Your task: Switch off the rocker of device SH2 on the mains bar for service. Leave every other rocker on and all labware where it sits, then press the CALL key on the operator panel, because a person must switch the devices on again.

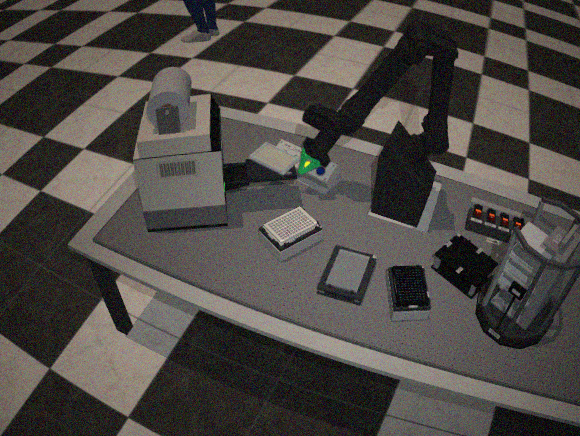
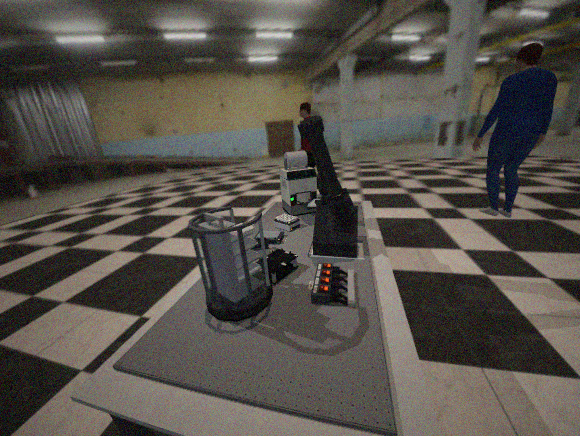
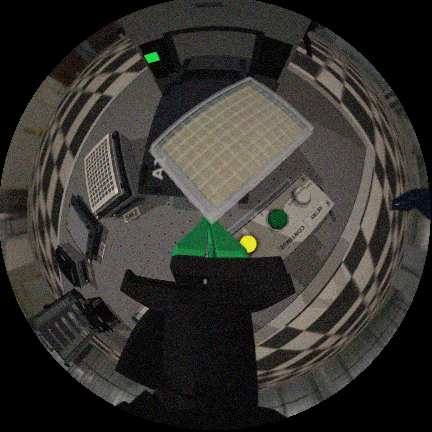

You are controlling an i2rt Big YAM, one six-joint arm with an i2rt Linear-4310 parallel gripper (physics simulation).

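Frame: origin at the arm's base, x ahead, y left, z up, level; metres.
Where they show: gripper, fingertip midpoint: [image 1: 299, 173] [image 3: 207, 215]; arm's base, origin of the base link: [image 1: 408, 152] [image 2: 342, 219].
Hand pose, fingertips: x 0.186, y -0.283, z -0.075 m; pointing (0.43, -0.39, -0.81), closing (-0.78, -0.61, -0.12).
Observation:
Each offset is from my fingertips to the centre of the thing.
My gripper [image 3: 207, 215] [image 1: 305, 166] has green fingers and is shut on nothing. It hangs low over the near end of the operator panel @[0.088 m back, 0.027 m right, 0.034 m down] [image 3: 296, 223] [image 1: 331, 174], with its tips just beside the yellow key @[0.064 m back, 0.005 m right, 0.014 m down] [image 3: 247, 243]. The panel also has a green key @[0.070 m back, 0.055 m right, 0.012 m down] [image 3: 277, 218], a blue key @[0.054 m back, 0.044 m left, 0.012 m down] [image 1: 320, 171] and a grey knob @[0.078 m back, 0.104 m right, 0.012 m down] [image 3: 301, 196]. The mains bar @[0.194 m back, 0.630 m left, 0.049 m down] [image 1: 486, 225] [image 2: 332, 286] lies far right, and several of its rockers glow orange. Device SH2 @[0.198 m ahead, 0.077 m left, 0.013 m down] [image 3: 102, 173] [image 1: 290, 231] carries a white well plate.
A clear well plate @[0.029 m ahead, 0.072 m right, 0.053 m up] [image 3: 231, 144] [image 1: 274, 157] rests on the black tray of the large grey instrument @[0.218 m ahead, 0.275 m right, 0.152 m up] [image 1: 180, 182]. The arm's black base [image 1: 402, 186], a lidded plate @[0.243 m ahead, 0.276 m left, 0.045 m down] [image 1: 347, 273], a black tip box @[0.242 m ahead, 0.452 m left, 0.013 m down] [image 1: 408, 291], a black holder @[0.070 m ahead, 0.575 m left, 0.037 m down] [image 1: 463, 264] and a carousel @[0.148 m ahead, 0.771 m left, 0.100 m up] [image 2: 229, 264] are on the table. People walk behind it.

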